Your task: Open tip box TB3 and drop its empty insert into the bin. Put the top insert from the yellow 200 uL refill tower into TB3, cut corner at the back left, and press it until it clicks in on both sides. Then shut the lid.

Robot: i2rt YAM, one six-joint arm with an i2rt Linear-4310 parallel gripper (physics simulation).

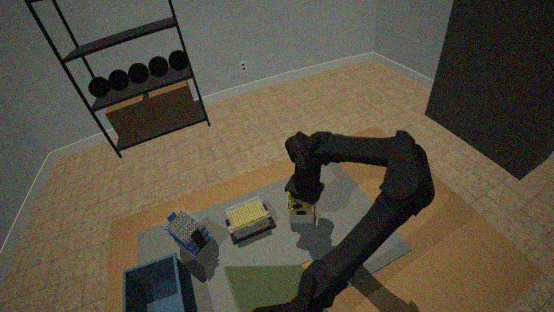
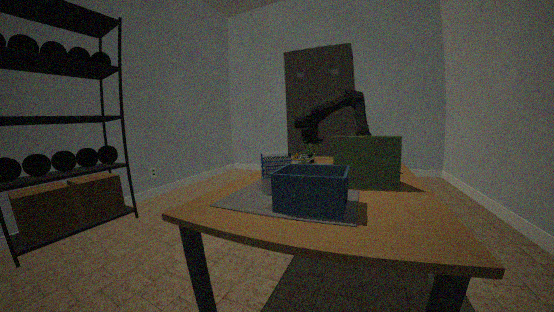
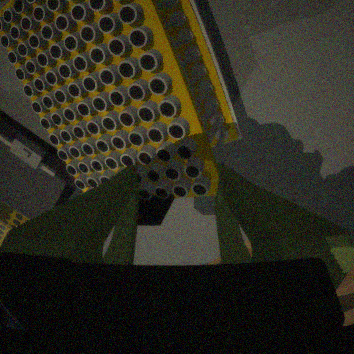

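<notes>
My gripper (image 1: pixel 301 204) (image 3: pixel 176 174) is shut on the near end of the top insert (image 3: pixel 105 88), a yellow plate full of grey tips. It holds the insert just above the yellow refill tower (image 1: pixel 300 211) at the back of the grey mat (image 1: pixel 271 252). Darker tips of the layer below (image 3: pixel 191 56) show beside the insert's right edge. A tip box with a yellow insert (image 1: pixel 248 219) stands mid-mat on a black base. A blue tip box (image 1: pixel 187 230) stands further left on a stand. The blue bin (image 1: pixel 149 267) (image 2: pixel 310 190) is at the mat's front left. I cannot tell which box is TB3.
A green block (image 1: pixel 263 285) (image 2: pixel 366 161) stands near the arm's base, right of the bin. The mat lies on a wooden table (image 1: pixel 445 252) (image 2: pixel 406 233). A black shelf rack (image 1: pixel 120 36) (image 2: pixel 57 118) and a dark cabinet (image 1: pixel 496 77) stand off the table.
</notes>
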